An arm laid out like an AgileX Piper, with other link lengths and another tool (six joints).
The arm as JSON. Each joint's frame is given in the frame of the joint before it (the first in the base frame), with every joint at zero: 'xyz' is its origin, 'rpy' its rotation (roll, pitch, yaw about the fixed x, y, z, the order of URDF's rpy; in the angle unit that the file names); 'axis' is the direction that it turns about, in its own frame. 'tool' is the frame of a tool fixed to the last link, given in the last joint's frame.
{
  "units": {
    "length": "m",
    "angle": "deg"
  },
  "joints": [
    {
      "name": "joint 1",
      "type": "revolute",
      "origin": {
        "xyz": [
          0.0,
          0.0,
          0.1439
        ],
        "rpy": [
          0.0,
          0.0,
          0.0
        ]
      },
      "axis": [
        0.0,
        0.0,
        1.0
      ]
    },
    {
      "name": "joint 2",
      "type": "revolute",
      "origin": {
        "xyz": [
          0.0,
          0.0,
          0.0
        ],
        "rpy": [
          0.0,
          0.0,
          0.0
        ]
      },
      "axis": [
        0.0,
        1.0,
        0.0
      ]
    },
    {
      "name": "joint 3",
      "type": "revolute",
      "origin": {
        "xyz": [
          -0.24,
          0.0,
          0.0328
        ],
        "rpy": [
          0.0,
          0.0,
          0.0
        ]
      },
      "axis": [
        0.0,
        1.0,
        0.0
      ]
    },
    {
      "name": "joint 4",
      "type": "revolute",
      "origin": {
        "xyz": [
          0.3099,
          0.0,
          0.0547
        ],
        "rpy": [
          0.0,
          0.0,
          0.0
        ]
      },
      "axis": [
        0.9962,
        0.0,
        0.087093
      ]
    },
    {
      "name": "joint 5",
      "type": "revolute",
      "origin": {
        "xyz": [
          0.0,
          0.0,
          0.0
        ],
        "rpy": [
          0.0,
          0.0,
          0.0
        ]
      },
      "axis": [
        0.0,
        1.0,
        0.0
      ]
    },
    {
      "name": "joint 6",
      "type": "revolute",
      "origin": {
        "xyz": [
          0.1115,
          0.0,
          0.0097
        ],
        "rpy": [
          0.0,
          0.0,
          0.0
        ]
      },
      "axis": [
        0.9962,
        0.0,
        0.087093
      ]
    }
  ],
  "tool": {
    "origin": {
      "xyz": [
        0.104,
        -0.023,
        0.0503
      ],
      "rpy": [
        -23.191,
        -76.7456,
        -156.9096
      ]
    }
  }
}
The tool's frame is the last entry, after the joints.
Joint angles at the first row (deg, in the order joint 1, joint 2, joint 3, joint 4, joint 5, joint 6):
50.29 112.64 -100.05 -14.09 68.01 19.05
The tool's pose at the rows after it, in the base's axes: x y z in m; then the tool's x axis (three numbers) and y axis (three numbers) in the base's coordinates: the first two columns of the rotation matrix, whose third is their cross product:
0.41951 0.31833 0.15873 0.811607 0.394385 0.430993 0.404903 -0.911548 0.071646
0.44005 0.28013 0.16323 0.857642 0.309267 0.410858 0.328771 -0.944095 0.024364
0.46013 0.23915 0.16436 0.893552 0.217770 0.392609 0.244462 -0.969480 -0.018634
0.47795 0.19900 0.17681 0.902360 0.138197 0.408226 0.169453 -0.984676 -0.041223
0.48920 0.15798 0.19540 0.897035 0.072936 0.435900 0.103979 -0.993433 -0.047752
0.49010 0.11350 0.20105 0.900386 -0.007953 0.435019 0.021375 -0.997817 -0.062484
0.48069 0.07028 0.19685 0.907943 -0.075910 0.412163 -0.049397 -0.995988 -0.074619
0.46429 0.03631 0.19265 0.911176 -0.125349 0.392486 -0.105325 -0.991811 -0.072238
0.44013 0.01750 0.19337 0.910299 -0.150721 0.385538 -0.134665 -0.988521 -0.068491
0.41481 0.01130 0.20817 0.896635 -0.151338 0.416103 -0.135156 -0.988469 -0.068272
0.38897 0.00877 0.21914 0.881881 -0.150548 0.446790 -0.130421 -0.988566 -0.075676
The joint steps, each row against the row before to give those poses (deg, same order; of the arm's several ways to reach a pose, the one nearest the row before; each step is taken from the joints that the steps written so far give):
-5.43 -1.76 0.00 3.18 0.56 -1.41
-5.98 -1.02 -0.14 3.52 1.22 -1.76
-6.23 -0.54 0.00 3.13 0.67 -1.55
-5.38 -1.49 0.00 1.23 0.08 -1.08
-4.80 -2.53 0.54 0.14 0.16 -0.99
-5.16 -2.96 2.74 0.97 0.00 -0.46
-5.27 -3.50 4.61 1.49 0.04 -1.40
-3.94 -4.03 5.16 0.43 0.09 -0.85
-2.02 -5.73 6.21 0.00 0.00 -0.37
-0.28 -7.52 5.77 -0.43 -0.10 -0.12
0.00 -7.63 5.85 0.00 -0.23 -0.13

